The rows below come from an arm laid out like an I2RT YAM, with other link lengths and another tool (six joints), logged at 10 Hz.
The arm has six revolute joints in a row. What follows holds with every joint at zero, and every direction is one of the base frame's.
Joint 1 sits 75.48 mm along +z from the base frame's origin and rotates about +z.
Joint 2 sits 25.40 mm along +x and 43.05 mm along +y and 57.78 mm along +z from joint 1 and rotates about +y.
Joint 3 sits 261.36 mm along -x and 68.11 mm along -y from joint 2 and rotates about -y.
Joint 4 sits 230.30 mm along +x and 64.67 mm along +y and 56.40 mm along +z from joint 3 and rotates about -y.
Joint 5 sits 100.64 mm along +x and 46.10 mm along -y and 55.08 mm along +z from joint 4 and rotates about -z.
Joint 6 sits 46.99 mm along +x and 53.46 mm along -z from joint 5 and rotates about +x.
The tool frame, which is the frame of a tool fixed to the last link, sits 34.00 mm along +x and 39.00 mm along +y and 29.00 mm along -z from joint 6; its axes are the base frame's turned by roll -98.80, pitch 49.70 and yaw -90.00 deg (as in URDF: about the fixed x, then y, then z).
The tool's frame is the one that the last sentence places.
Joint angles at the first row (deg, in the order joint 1, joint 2, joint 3, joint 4, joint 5, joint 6):
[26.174, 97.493, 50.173, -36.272, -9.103, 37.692]
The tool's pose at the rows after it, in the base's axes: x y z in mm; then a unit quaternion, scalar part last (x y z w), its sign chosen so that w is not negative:
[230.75, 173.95, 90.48, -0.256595, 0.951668, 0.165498, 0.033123]
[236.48, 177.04, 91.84, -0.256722, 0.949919, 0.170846, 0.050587]
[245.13, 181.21, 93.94, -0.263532, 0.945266, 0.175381, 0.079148]
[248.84, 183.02, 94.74, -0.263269, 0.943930, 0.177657, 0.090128]
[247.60, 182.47, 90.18, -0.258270, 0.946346, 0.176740, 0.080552]
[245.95, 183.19, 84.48, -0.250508, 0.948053, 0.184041, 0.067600]
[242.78, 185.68, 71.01, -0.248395, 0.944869, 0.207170, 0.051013]
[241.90, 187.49, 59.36, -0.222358, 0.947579, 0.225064, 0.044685]
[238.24, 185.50, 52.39, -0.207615, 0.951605, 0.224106, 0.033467]
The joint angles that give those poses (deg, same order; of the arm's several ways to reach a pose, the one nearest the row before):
[26.173, 97.493, 50.172, -34.588, -9.125, 37.604]
[26.174, 97.493, 50.173, -32.469, -9.322, 37.889]
[26.175, 97.493, 50.173, -29.102, -9.256, 37.518]
[26.173, 97.559, 50.173, -27.725, -9.257, 37.713]
[26.174, 98.389, 50.042, -27.879, -9.300, 38.174]
[26.196, 99.657, 49.801, -27.638, -10.327, 39.026]
[26.195, 102.541, 48.554, -24.752, -13.344, 39.265]
[26.194, 104.554, 46.610, -20.840, -15.245, 42.434]
[26.174, 105.361, 45.539, -20.185, -15.311, 43.922]

